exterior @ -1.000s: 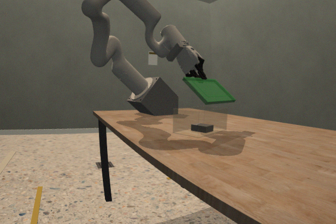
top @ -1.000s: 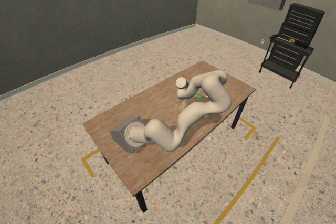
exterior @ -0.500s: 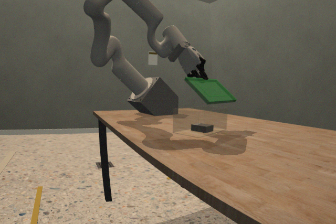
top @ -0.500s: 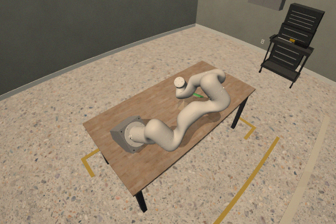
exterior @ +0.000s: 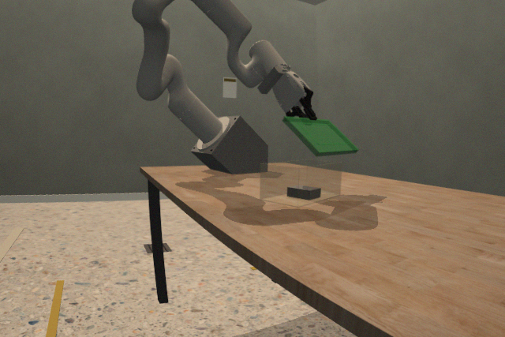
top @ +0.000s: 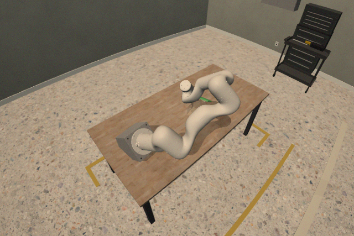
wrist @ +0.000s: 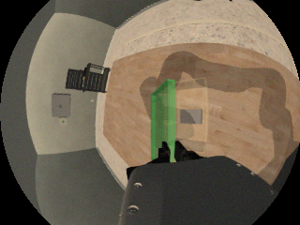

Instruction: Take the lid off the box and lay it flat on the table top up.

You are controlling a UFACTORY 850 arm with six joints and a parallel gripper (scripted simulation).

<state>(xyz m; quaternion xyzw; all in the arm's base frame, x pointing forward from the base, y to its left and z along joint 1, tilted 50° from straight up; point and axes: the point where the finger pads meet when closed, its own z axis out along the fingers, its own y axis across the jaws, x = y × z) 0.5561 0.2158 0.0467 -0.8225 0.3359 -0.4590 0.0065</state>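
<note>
My hand is 70 mm short of the green lid, 50 mm above it and 10 mm to the right of it. Also, from my hand: box 180 mm below, 50 mm ahead, 40 mm to the right.
</note>
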